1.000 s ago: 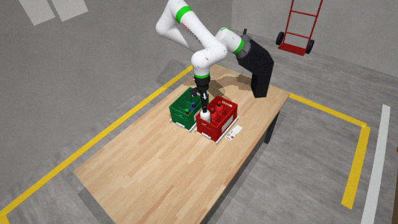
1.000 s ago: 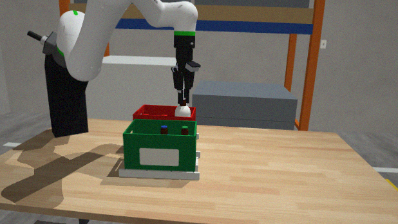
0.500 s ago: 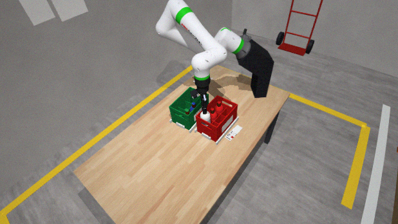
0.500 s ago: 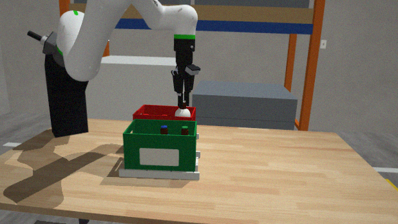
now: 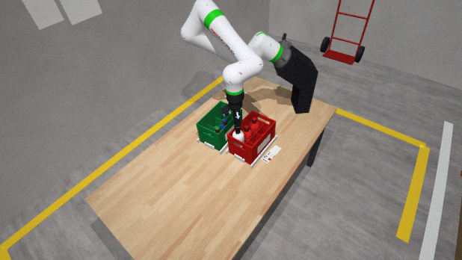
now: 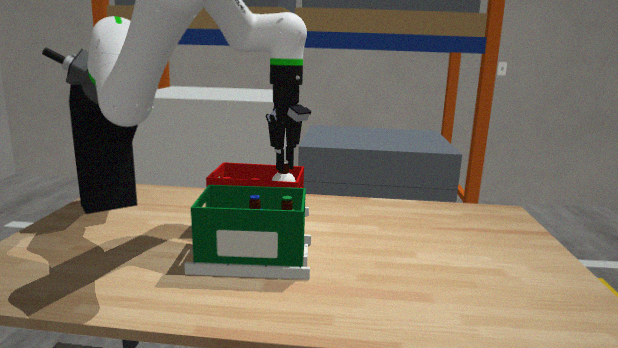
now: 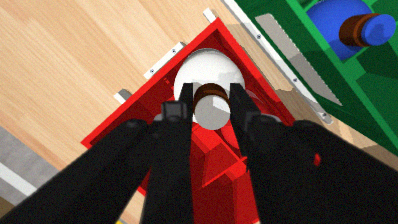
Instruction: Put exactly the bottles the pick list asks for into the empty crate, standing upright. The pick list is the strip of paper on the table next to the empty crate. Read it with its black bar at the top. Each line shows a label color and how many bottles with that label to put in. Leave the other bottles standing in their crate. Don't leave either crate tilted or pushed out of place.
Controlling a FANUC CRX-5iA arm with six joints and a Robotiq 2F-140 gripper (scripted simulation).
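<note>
My gripper is now 8 cm above the white-capped bottle. Round my hand: blue-label bottle 10 cm behind, 13 cm to the right, 15 cm below; then red crate 8 cm behind, 7 cm to the left, 15 cm below; then red-capped bottle 17 cm behind, 5 cm to the left, 15 cm below.
</note>
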